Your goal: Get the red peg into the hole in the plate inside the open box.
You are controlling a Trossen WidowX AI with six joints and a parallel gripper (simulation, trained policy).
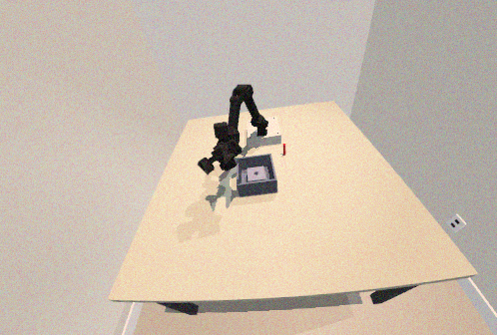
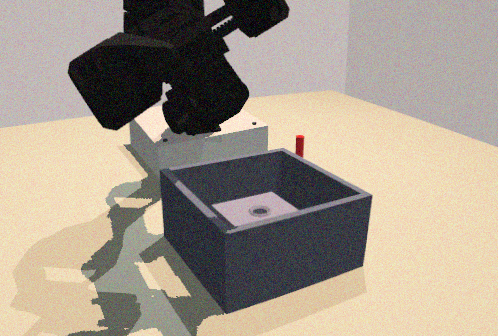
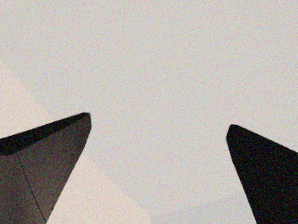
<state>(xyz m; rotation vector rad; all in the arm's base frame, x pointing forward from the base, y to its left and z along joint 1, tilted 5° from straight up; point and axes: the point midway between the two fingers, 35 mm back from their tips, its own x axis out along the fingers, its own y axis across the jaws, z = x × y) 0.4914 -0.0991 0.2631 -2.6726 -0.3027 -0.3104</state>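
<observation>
Right now my gripper tip is 40 cm past the red peg, 26 cm above it and 25 cm to the right of it. The rest, counted from my gripper tip: pale plate 26 cm below, 20 cm behind, 10 cm to the left; then dark box 27 cm below, 20 cm behind, 10 cm to the left.
</observation>
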